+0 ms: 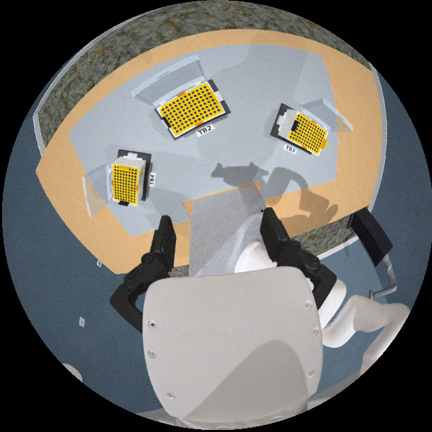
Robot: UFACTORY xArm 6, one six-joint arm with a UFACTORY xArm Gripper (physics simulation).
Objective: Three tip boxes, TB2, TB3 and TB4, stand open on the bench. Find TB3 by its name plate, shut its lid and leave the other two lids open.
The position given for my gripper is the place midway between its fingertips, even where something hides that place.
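Note:
Clear lid [320, 110]. Clear lid [186, 73]. My gripper [217, 222].

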